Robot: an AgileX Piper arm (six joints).
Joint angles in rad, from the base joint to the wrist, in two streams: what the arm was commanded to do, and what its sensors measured. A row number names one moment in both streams.
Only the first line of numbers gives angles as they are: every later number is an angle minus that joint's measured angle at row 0.
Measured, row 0:
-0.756, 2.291, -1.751, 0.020, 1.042, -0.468
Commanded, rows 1 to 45:
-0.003, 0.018, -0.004, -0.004, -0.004, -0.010
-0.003, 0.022, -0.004, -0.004, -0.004, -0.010
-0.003, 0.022, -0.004, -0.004, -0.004, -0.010
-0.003, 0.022, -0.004, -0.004, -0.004, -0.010
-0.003, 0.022, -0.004, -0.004, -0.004, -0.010
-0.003, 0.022, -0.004, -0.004, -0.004, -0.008
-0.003, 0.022, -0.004, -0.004, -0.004, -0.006
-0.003, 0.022, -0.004, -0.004, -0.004, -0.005
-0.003, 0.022, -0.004, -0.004, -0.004, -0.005
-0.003, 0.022, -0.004, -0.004, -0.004, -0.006
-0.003, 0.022, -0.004, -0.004, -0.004, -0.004
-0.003, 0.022, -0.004, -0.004, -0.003, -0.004
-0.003, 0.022, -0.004, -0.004, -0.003, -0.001
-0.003, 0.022, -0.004, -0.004, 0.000, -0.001
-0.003, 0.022, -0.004, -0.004, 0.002, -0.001
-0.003, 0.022, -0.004, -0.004, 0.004, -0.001
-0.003, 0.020, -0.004, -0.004, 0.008, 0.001
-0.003, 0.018, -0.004, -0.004, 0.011, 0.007
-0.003, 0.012, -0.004, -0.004, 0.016, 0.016
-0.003, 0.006, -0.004, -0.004, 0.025, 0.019
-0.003, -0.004, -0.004, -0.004, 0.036, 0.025
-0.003, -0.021, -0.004, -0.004, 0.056, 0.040
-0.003, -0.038, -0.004, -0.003, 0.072, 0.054
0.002, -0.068, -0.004, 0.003, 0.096, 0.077
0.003, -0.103, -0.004, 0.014, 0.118, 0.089
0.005, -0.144, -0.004, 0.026, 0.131, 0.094
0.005, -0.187, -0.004, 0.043, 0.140, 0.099
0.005, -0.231, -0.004, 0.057, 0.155, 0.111
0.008, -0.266, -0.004, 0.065, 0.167, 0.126
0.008, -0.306, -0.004, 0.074, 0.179, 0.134
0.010, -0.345, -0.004, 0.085, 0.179, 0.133
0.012, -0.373, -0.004, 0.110, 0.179, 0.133
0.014, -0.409, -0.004, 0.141, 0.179, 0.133
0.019, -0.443, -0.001, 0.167, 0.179, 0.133
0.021, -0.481, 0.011, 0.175, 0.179, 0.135
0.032, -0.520, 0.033, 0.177, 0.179, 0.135
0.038, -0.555, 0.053, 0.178, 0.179, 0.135
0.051, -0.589, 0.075, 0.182, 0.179, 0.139
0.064, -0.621, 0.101, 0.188, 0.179, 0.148
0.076, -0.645, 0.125, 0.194, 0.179, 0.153
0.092, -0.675, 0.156, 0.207, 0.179, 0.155
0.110, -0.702, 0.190, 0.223, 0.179, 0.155
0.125, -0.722, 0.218, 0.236, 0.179, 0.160
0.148, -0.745, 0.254, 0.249, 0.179, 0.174
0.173, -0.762, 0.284, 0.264, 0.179, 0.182
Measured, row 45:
0.102, -0.685, 0.173, 0.207, 0.171, 0.151
